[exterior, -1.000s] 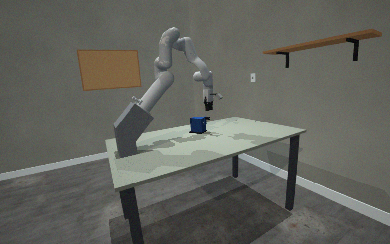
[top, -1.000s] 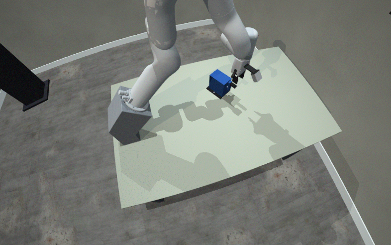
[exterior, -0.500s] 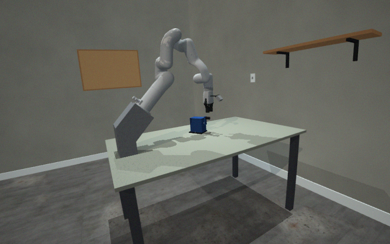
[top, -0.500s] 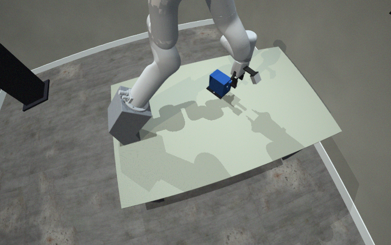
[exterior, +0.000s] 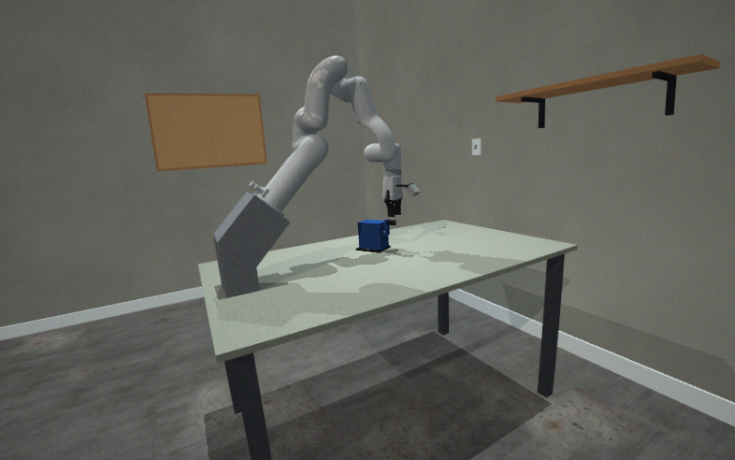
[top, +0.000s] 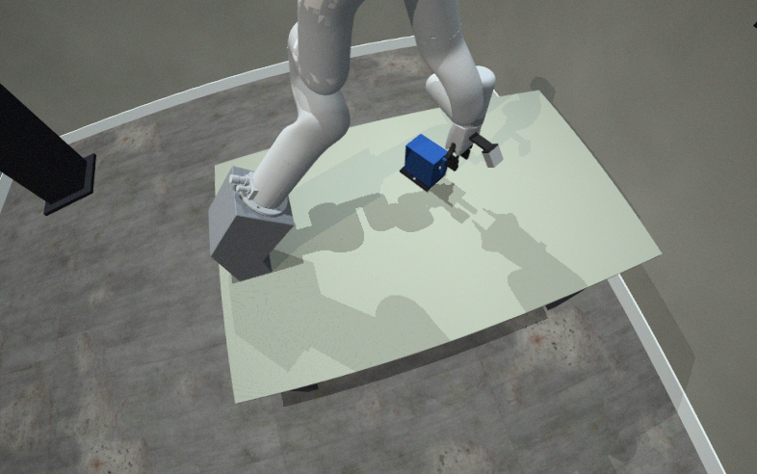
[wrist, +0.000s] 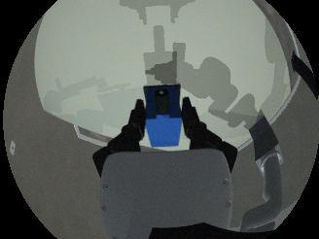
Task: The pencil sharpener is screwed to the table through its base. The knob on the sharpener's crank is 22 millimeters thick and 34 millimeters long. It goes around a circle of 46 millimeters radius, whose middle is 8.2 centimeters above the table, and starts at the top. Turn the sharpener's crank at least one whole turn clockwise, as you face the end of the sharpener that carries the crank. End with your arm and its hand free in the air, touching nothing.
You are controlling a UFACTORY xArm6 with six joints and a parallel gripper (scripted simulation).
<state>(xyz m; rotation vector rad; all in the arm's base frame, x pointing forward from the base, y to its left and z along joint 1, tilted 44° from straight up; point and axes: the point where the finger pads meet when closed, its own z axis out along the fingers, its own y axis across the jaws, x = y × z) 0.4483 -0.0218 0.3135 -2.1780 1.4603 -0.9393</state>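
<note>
Right now the crank knob is 20 mm to the left of my hand and 50 mm below it.
</note>
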